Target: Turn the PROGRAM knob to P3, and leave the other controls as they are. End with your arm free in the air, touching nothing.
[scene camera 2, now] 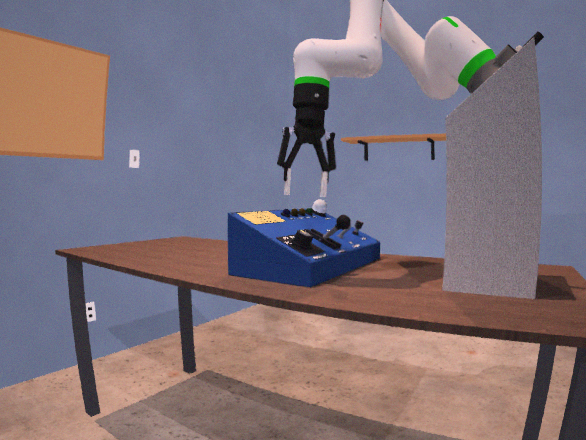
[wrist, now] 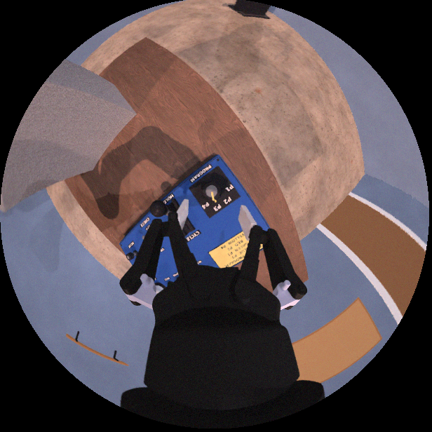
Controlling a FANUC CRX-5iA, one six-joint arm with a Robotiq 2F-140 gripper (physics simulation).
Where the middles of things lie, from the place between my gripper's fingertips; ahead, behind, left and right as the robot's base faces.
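There is a blue control box [scene camera 2: 259,242], and my hand is 12 cm higher than the box, while also being 13 cm short of it and 15 cm to the left of it.
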